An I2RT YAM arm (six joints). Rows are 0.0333 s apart.
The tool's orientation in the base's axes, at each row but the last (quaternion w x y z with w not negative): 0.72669, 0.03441, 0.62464, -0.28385; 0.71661, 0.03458, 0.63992, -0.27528; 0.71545, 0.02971, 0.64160, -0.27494; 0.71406, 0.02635, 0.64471, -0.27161; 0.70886, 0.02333, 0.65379, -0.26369; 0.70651, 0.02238, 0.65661, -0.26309; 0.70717, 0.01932, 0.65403, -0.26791; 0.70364, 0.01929, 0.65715, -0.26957; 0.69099, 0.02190, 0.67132, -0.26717; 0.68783, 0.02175, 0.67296, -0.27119; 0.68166, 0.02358, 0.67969, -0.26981; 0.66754, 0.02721, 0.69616, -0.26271; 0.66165, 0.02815, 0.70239, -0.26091
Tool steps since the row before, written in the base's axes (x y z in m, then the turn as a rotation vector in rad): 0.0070, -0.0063, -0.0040, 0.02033, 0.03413, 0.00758; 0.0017, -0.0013, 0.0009, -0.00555, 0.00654, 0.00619; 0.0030, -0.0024, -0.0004, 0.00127, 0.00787, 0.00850; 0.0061, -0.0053, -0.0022, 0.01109, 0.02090, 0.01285; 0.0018, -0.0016, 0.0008, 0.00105, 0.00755, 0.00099; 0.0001, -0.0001, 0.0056, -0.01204, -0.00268, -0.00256; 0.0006, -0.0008, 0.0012, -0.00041, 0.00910, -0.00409; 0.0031, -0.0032, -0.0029, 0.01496, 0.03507, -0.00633; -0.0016, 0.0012, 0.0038, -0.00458, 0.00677, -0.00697; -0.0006, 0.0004, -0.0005, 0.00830, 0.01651, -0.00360; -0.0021, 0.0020, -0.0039, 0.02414, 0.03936, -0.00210; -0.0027, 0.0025, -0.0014, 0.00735, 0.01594, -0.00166; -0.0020, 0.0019, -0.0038, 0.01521, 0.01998, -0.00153
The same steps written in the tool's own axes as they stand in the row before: 0.0064, -0.0009, 0.0079, -0.01845, 0.03550, 0.00590; -0.0003, -0.0006, 0.0022, -0.00825, 0.00122, -0.00651; 0.0013, -0.0006, 0.0036, -0.01071, 0.00458, -0.00048; 0.0041, -0.0012, 0.0072, -0.01918, 0.01845, 0.00410; -0.0002, -0.0009, 0.0024, -0.00352, 0.00661, -0.00175; -0.0052, -0.0018, 0.0009, 0.00333, -0.00633, -0.01037; -0.0008, -0.0008, 0.0010, 0.00061, 0.00894, -0.00440; 0.0038, -0.0005, 0.0037, -0.00663, 0.03807, -0.00056; -0.0039, -0.0009, -0.0016, 0.00445, 0.00626, -0.00751; 0.0004, 0.0003, -0.0008, -0.00274, 0.01861, 0.00073; 0.0031, 0.0022, -0.0030, -0.01292, 0.04394, 0.00620; 0.0008, 0.0016, -0.0035, -0.00421, 0.01712, 0.00027; 0.0033, 0.0021, -0.0026, -0.00653, 0.02358, 0.00583
